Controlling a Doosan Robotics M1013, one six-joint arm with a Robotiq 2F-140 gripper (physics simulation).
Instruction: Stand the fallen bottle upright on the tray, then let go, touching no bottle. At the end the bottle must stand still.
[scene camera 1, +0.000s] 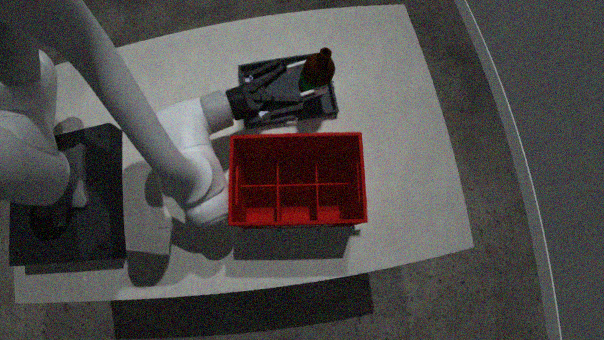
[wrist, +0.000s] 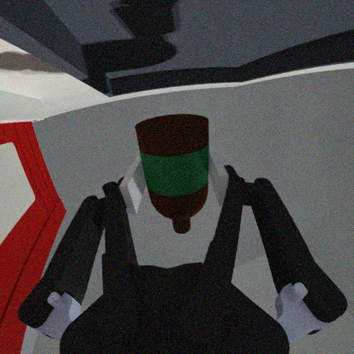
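Pixels of known places: arm's base, origin of the base link: (scene camera 1: 62, 181).
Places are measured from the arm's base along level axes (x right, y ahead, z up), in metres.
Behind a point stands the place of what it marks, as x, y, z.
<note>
The brown bottle with a green band (scene camera 1: 318, 71) {-0.062, 0.745, 0.109} (wrist: 175, 172) is upright, neck up; the wrist view shows it upside down. My gripper (scene camera 1: 310, 79) {-0.087, 0.758, 0.047} (wrist: 175, 162) is shut on the bottle, with one pale finger pad on each side of it. The bottle is held above the dark grey tray (scene camera 1: 334, 102) {-0.050, 0.795, -0.053} (wrist: 295, 30). In the wrist view its base stands apart from the tray and from the shadow on the tray. The gripper covers much of the tray in the scene view.
A red crate (scene camera 1: 297, 134) {0.072, 0.666, 0.106} (wrist: 25, 255) with compartments stands beside the tray, close to the arm. The pale table (scene camera 1: 410, 165) {0.163, 0.954, -0.070} extends to the right of the crate. A dark block (scene camera 1: 102, 225) {0.148, 0.126, 0.000} is under the arm at the left. A grey barrier (scene camera 1: 510, 120) runs along the right.
</note>
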